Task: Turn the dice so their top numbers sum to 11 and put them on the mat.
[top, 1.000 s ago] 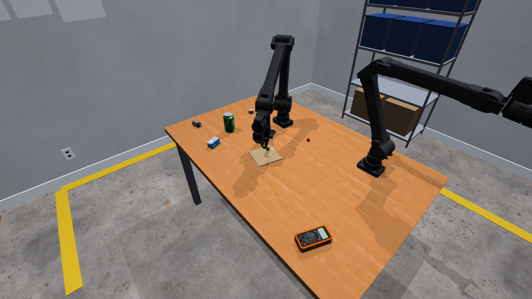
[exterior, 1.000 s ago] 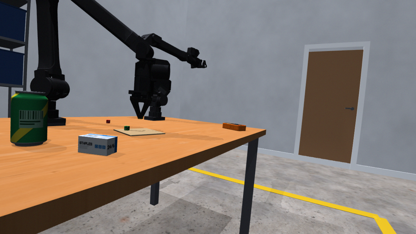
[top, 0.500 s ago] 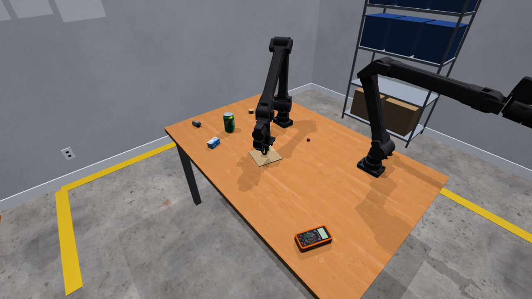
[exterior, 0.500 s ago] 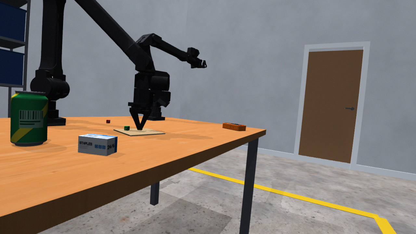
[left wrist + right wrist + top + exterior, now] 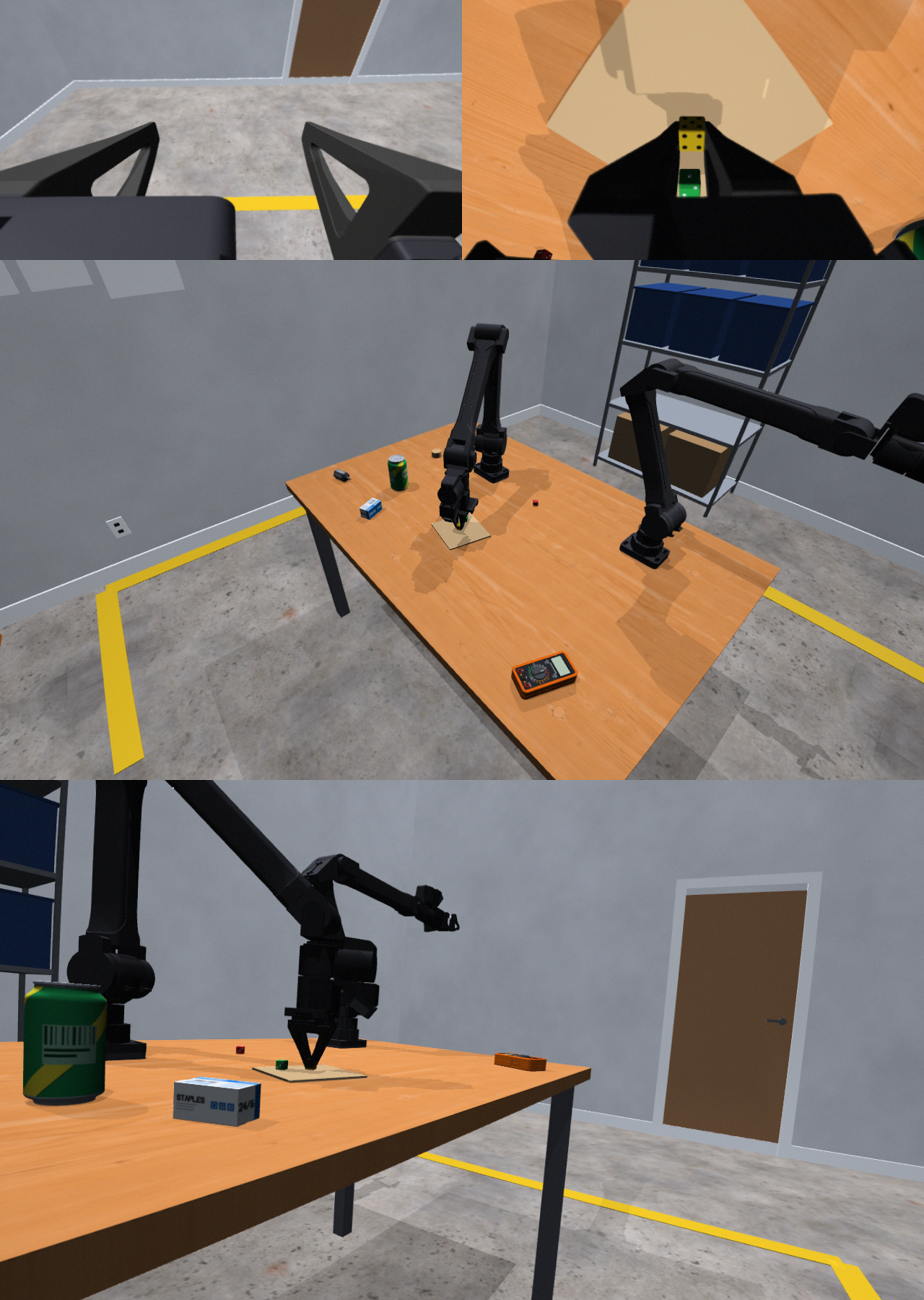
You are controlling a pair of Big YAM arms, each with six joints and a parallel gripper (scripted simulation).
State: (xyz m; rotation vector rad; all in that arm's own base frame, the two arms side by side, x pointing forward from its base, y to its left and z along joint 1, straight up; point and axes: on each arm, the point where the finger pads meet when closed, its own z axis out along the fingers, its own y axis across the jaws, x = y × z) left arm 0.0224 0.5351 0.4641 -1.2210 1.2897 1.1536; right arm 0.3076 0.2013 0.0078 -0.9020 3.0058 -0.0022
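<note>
Right now the yellow die is right at my right hand. Round my right hand: tan mat 20 mm below; then red die 280 mm behind, 80 mm to the left, 10 mm below; then green die 40 mm behind, 20 mm to the right, 10 mm below.
</note>
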